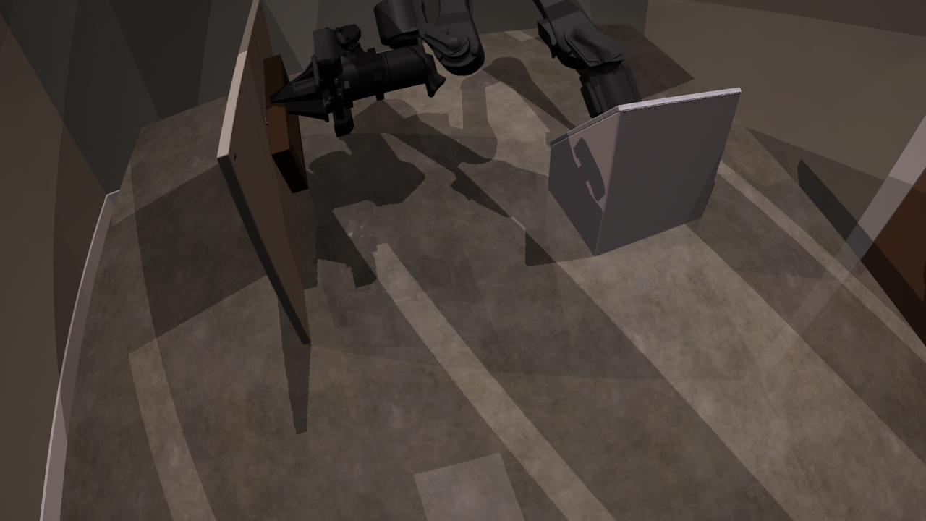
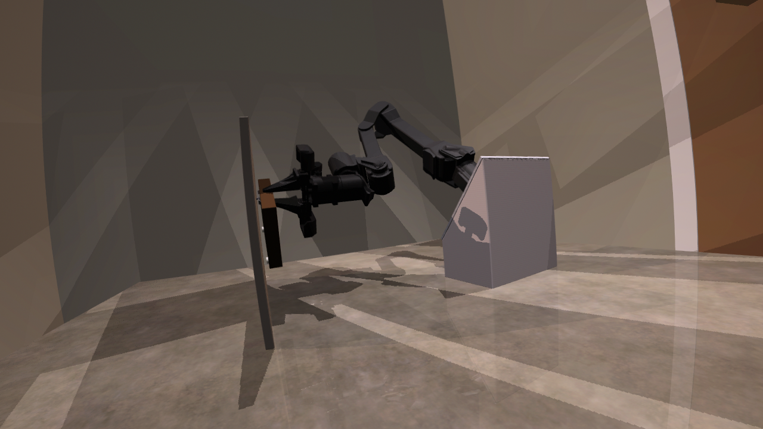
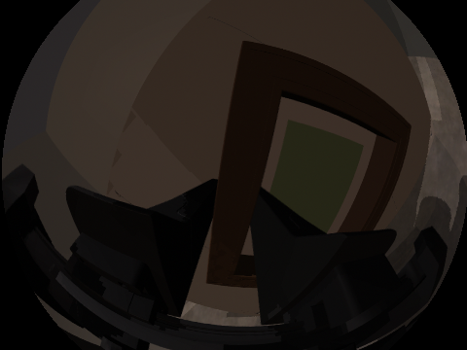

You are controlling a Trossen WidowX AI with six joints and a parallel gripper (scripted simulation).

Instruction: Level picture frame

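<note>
Right now my gripper tip is 2 cm to the left of the brown wooden picture frame and 5 cm above it. The rest, counted from my gripper tip: wall panel: 1 cm ahead, 1 cm to the right, 6 cm below.
</note>
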